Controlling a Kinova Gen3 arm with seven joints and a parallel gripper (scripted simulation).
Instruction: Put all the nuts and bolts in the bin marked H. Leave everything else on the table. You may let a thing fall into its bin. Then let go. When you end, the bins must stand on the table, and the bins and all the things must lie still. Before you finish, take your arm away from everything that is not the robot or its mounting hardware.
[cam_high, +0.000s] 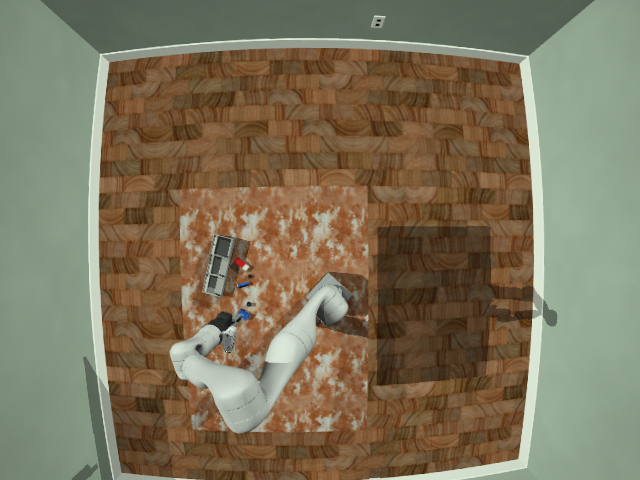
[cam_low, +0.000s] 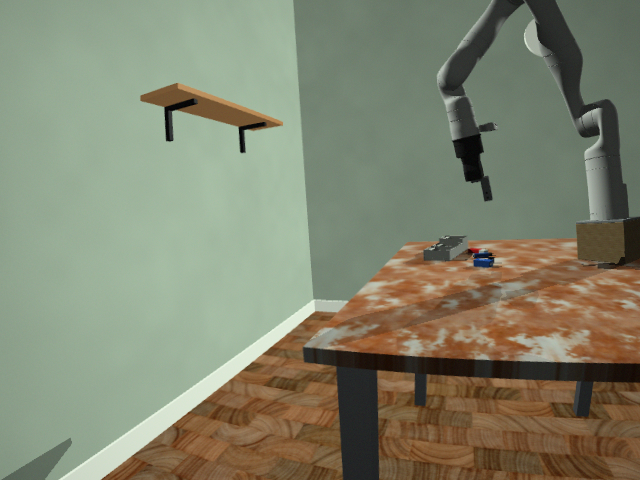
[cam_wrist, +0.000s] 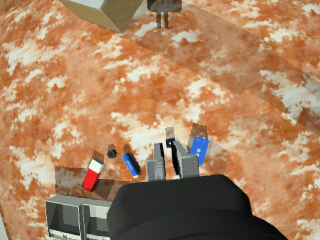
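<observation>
Now: hand 19 cm to the left of the grey bin rack, 17 cm above it and 11 cm short of it. The rest, counted from my hand: dark nut (19 cm below, 13 cm to the right, 2 cm behind); then blue stick (19 cm below, 10 cm to the right, 1 cm ahead); then blue box (19 cm below, 4 cm to the left, 1 cm ahead).
</observation>
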